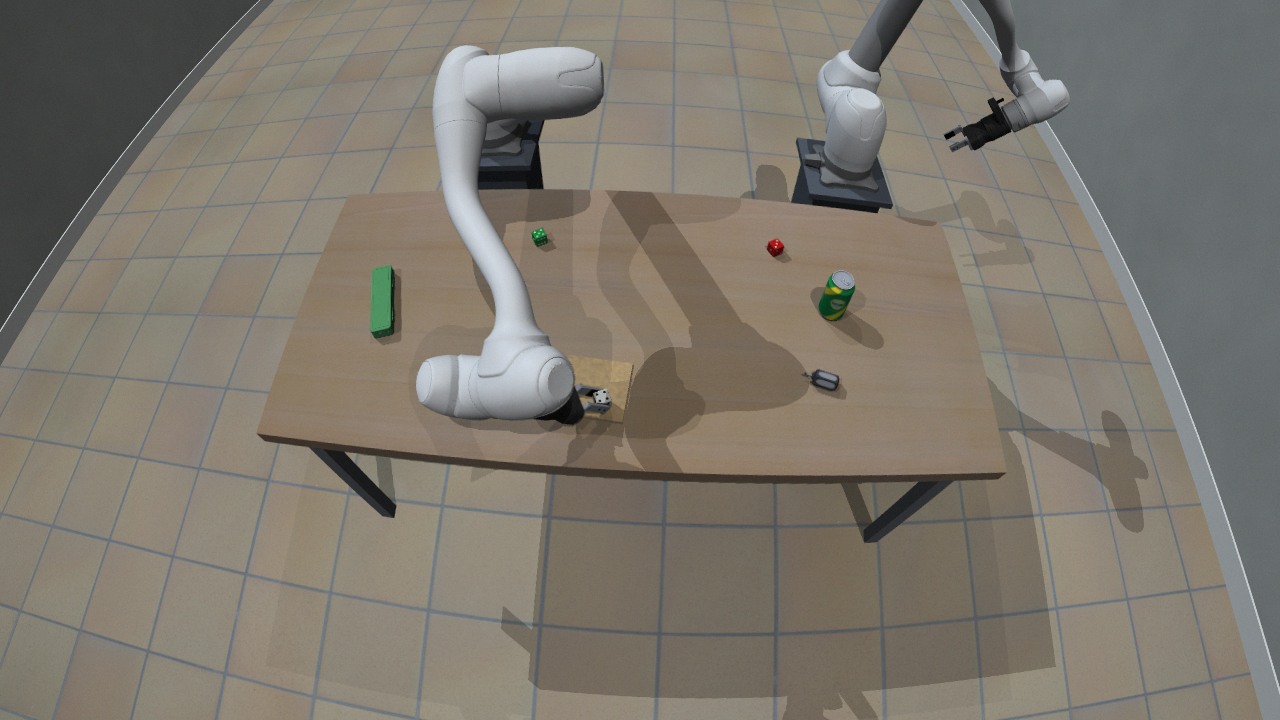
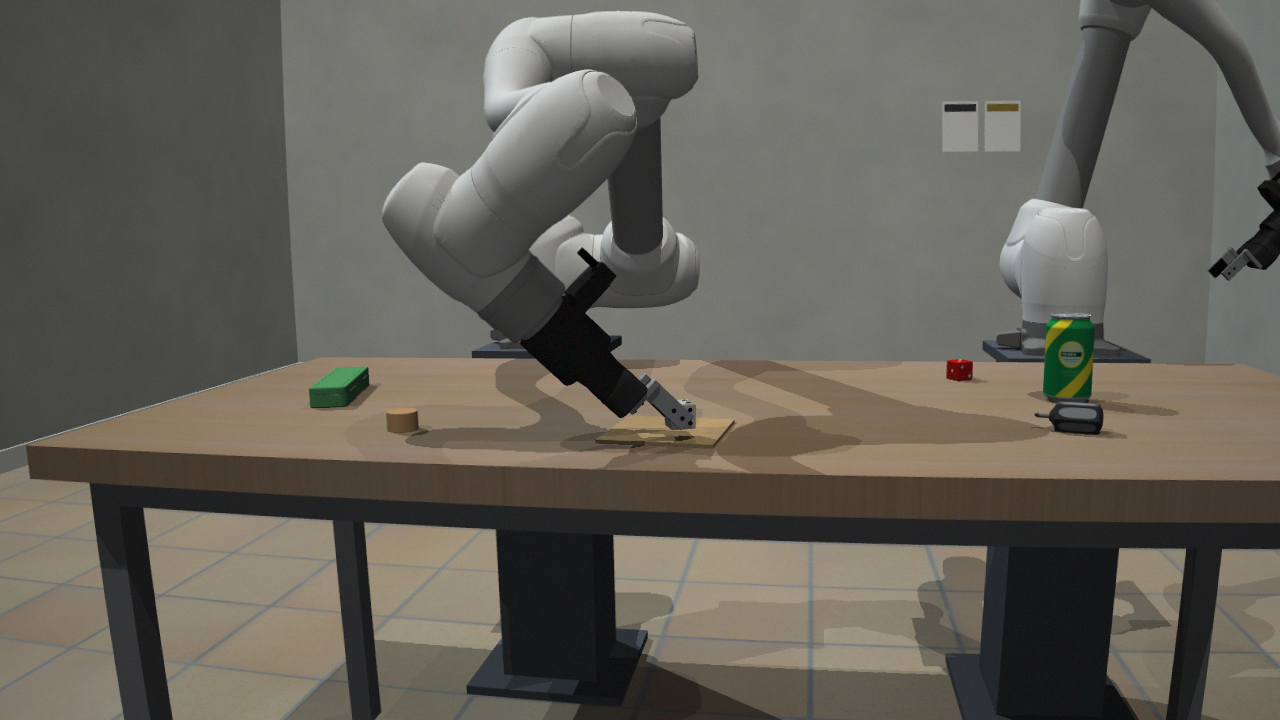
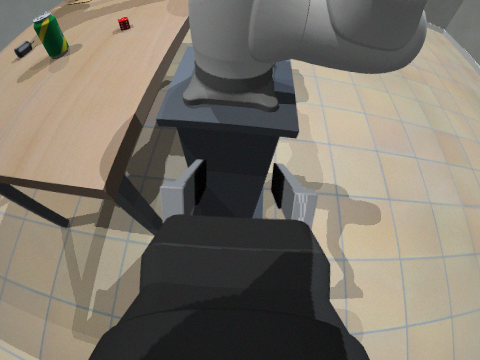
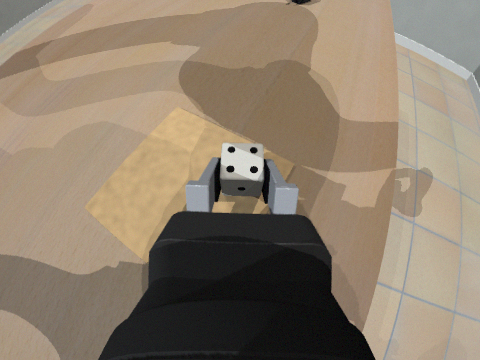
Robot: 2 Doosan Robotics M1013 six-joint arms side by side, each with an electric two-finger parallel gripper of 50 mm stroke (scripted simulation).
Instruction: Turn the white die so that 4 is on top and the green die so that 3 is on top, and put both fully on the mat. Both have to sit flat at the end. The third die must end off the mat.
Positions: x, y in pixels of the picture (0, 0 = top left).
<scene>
my left gripper: image 1; image 2 1218, 275; image 3; not seen in image 4 (out of frame)
my right gripper: image 1 603, 401; image 2; image 4; not seen in image 3 (out of frame)
green box: image 1 382, 288; image 2 336, 389; not seen in image 3 (out of frame); not seen in image 4 (out of frame)
wooden disc: image 2 401, 420; not seen in image 3 (out of frame); not seen in image 4 (out of frame)
same spot on my right gripper: (image 2: 657, 395) = (image 4: 271, 198)
same spot on my left gripper: (image 3: 297, 203) = (image 1: 961, 126)
</scene>
